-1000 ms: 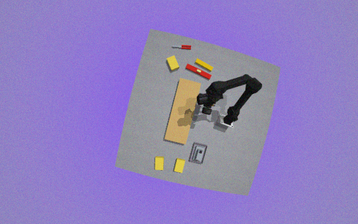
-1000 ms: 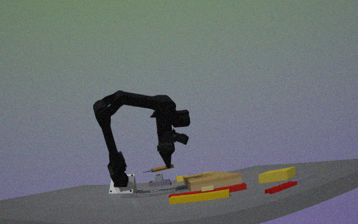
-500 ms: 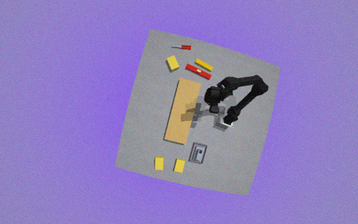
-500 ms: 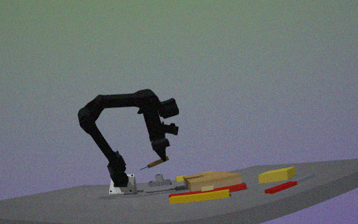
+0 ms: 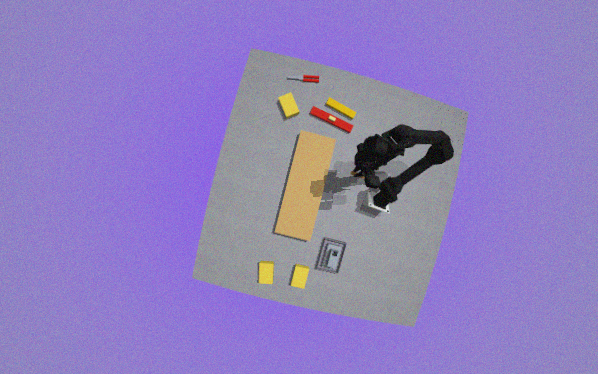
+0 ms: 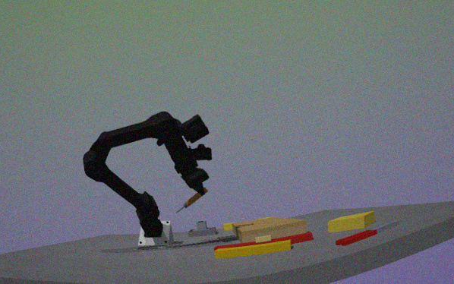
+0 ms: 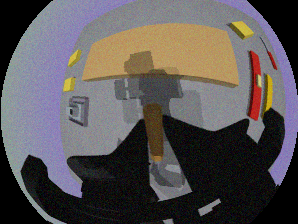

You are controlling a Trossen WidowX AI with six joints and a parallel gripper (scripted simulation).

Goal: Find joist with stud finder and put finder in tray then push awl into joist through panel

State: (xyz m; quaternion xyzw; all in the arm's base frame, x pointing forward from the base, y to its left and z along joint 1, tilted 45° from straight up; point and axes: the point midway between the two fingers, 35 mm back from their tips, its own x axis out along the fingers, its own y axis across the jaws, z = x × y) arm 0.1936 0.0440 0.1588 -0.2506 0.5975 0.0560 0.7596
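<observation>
Right now the awl is 5 cm behind my gripper tip, 1 cm to the right of it and 3 cm below it. The rest, counted from my gripper tip: yellow bar: 14 cm ahead, 33 cm to the right, 16 cm below; then stud finder: 9 cm behind, 39 cm to the left, 12 cm below; then red level: 16 cm ahead, 25 cm to the right, 15 cm below.
</observation>
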